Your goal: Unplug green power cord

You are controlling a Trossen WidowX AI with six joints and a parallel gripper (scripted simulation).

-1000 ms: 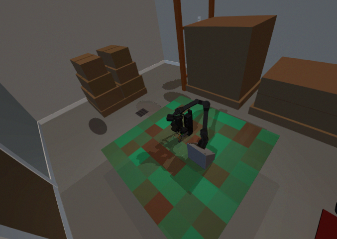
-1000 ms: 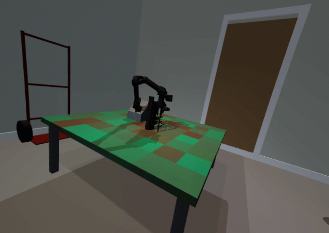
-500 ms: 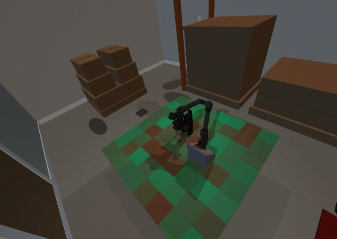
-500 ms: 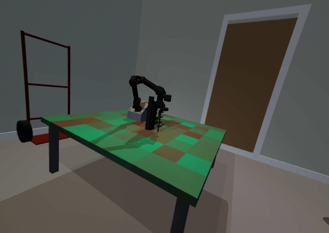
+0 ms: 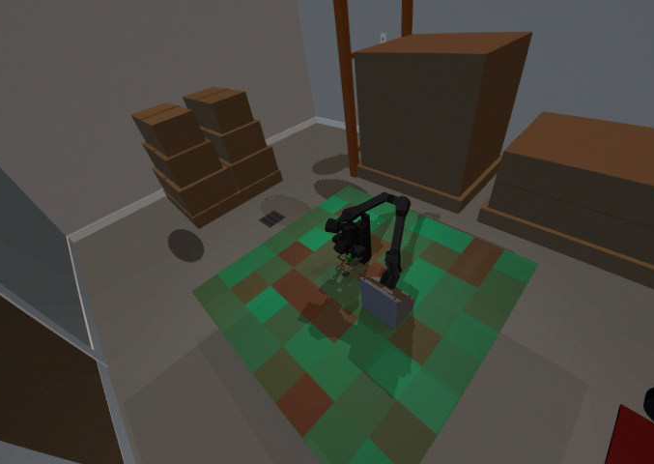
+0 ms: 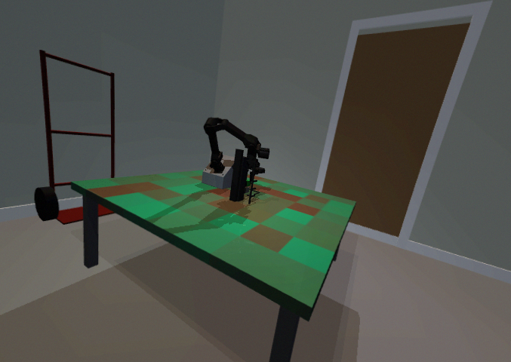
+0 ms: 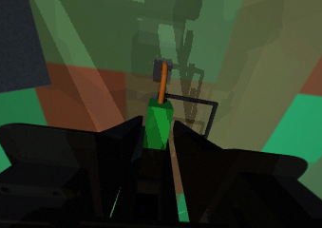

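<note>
Right now my gripper tip is 2 cm to the left of the green plug. From my gripper tip the other things lie so: tall black block: 2 cm behind, 13 cm to the right, 5 cm above.
</note>
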